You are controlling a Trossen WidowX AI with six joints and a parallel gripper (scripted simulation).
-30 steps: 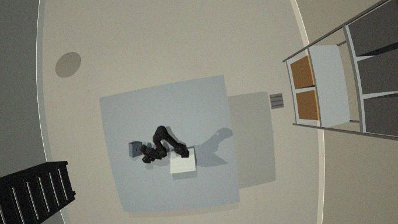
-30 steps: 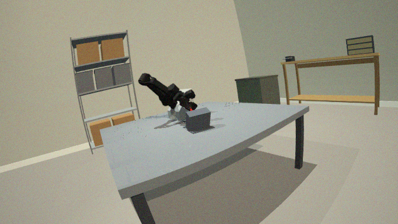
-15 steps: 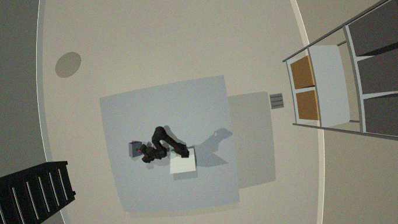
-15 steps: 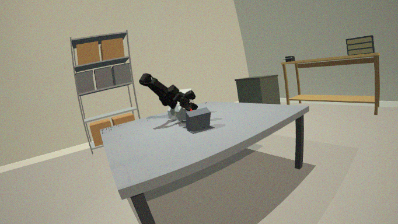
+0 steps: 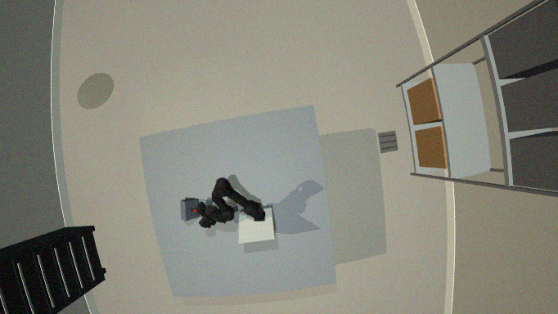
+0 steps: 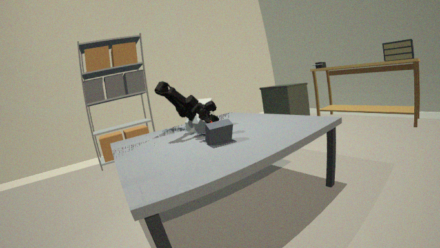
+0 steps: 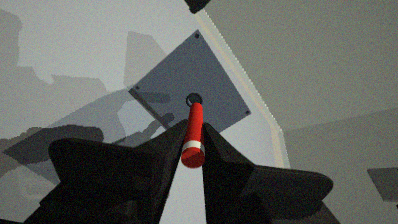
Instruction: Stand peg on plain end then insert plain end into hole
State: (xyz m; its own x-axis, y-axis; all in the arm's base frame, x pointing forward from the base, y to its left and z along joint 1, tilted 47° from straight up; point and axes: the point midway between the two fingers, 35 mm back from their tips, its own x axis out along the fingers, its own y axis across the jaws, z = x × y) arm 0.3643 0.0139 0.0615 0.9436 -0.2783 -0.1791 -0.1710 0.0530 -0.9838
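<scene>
Now: gripper tip 90 mm short of the sloped grey panel and 50 mm above it. The rest, counted from my gripper tip: red peg (10 mm behind, 10 mm above).
</scene>
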